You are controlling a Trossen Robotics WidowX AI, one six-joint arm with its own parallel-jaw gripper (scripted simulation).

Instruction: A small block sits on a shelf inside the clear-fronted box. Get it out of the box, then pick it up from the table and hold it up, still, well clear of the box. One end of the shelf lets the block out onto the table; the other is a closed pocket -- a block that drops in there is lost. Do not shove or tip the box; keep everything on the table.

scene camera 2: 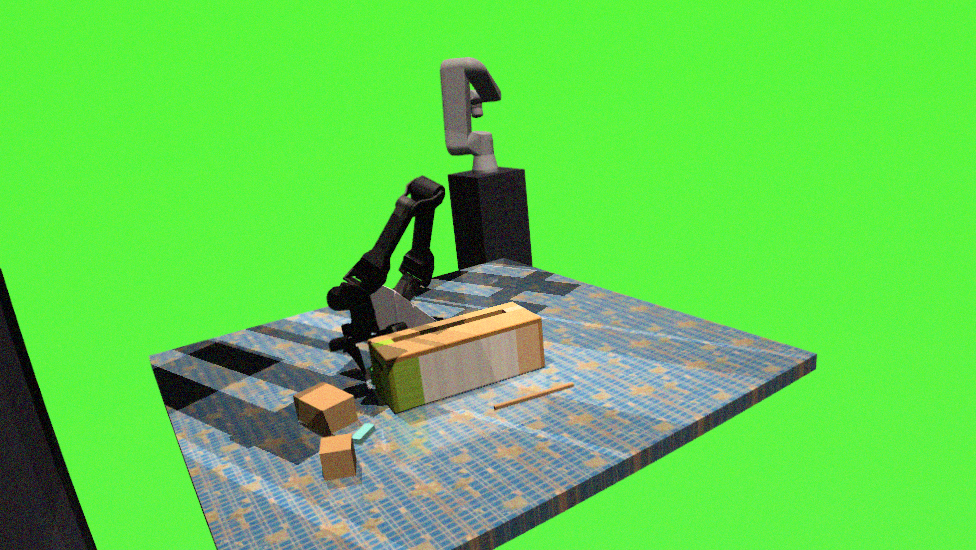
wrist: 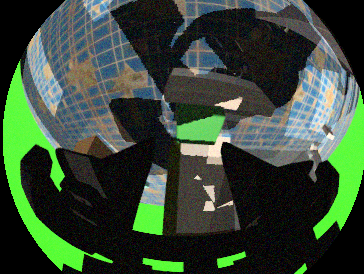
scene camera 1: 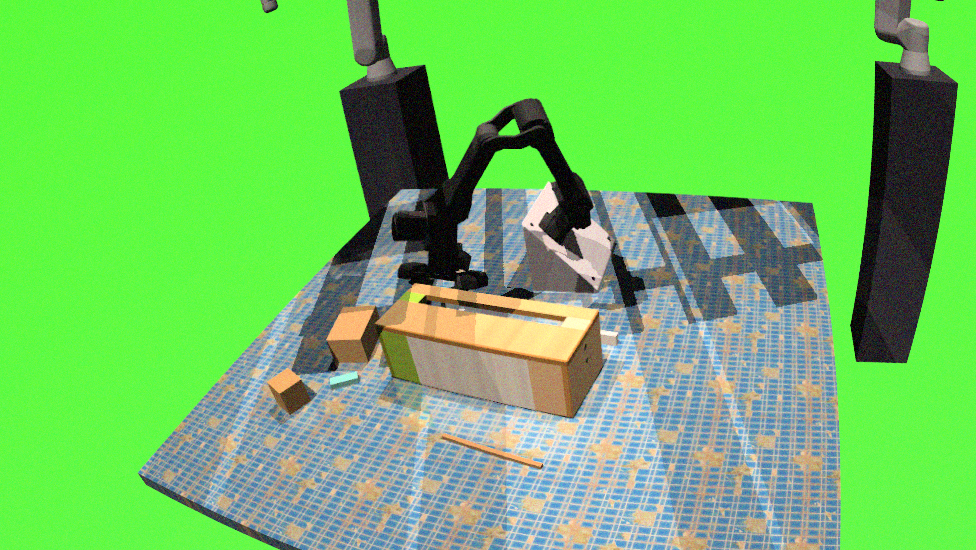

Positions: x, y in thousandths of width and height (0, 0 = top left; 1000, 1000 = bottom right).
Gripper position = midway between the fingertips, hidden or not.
Scene:
my gripper: scene camera 2 387, 675; wrist 521, 527; scene camera 1 451, 575

